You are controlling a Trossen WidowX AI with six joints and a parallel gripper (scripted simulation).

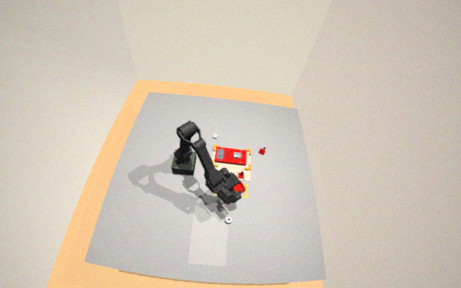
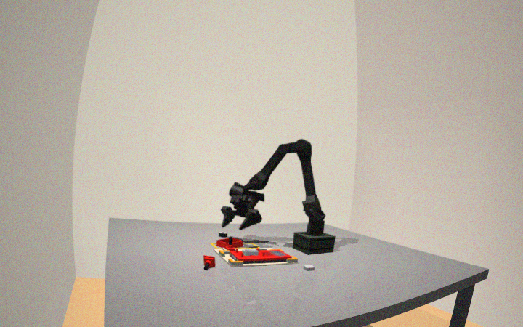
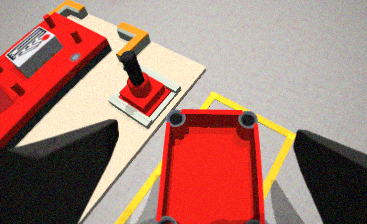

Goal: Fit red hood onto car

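Right now the red hood is 70 mm below my gripper tip. Also, from my gripper tip: grey engine block 20 mm ahead, 220 mm to the left, 50 mm below; then cream jig 10 mm behind, 190 mm to the left, 70 mm below.
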